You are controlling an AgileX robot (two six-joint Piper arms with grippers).
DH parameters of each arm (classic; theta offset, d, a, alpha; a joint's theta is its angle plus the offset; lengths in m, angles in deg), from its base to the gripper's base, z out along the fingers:
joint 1: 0 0.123 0 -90
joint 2: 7.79 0 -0.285 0
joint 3: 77.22 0 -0.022 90
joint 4: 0 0.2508 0 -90
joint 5: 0 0 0.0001 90
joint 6: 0 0.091 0 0
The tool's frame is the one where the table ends.
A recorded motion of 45 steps. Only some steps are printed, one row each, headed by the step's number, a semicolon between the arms.
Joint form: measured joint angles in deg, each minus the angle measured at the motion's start. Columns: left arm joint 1, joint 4, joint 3, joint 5, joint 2, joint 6; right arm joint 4, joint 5, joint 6, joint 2, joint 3, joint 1.
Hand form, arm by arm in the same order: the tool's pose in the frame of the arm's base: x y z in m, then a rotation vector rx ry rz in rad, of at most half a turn. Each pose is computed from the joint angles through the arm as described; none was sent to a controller.
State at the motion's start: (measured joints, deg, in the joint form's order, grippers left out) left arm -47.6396 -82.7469 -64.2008 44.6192 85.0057 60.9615; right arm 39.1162 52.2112 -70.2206 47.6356 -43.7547 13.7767
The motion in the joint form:
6: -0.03 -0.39 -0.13 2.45 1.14 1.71; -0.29 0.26 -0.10 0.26 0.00 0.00
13: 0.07 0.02 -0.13 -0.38 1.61 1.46; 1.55 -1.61 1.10 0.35 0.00 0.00
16: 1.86 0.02 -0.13 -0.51 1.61 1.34; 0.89 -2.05 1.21 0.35 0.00 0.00
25: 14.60 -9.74 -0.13 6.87 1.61 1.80; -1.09 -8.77 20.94 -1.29 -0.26 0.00
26: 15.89 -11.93 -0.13 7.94 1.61 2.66; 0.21 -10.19 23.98 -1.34 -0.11 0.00
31: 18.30 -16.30 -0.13 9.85 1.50 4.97; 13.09 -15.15 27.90 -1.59 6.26 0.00
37: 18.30 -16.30 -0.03 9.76 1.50 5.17; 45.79 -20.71 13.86 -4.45 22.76 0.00
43: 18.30 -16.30 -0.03 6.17 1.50 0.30; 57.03 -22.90 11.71 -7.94 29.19 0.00
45: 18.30 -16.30 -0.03 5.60 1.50 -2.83; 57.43 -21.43 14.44 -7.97 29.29 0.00
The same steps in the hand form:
6: 0.1685 -0.2833 0.3302 1.1192 1.8792 -1.4987; 0.1310 0.0787 0.3287 -1.2992 1.8314 0.3280
13: 0.1746 -0.2844 0.3266 1.0795 1.9012 -1.4515; 0.1334 0.0799 0.3314 -1.2354 1.8308 0.3504
16: 0.1836 -0.2788 0.3265 1.0416 1.9116 -1.4336; 0.1341 0.0792 0.3312 -1.2352 1.8314 0.3344
25: 0.2318 -0.2357 0.3397 0.7422 1.8879 -1.5613; 0.1372 0.0734 0.3413 -0.8482 1.9540 0.4116
26: 0.2362 -0.2309 0.3428 0.7080 1.8621 -1.5858; 0.1384 0.0737 0.3429 -0.7671 1.9639 0.4544
31: 0.2443 -0.2213 0.3496 0.6489 1.7977 -1.6217; 0.1391 0.0788 0.3214 -0.4922 2.0144 0.6973
37: 0.2443 -0.2212 0.3491 0.6497 1.7980 -1.6182; 0.1241 0.0793 0.2643 -0.1436 1.9982 1.0006
43: 0.2496 -0.2203 0.3472 0.5295 1.8664 -1.6177; 0.1123 0.0732 0.2446 0.0495 1.9730 1.0873
45: 0.2504 -0.2201 0.3469 0.4741 1.8985 -1.6439; 0.1108 0.0749 0.2450 0.0850 1.9796 1.1473

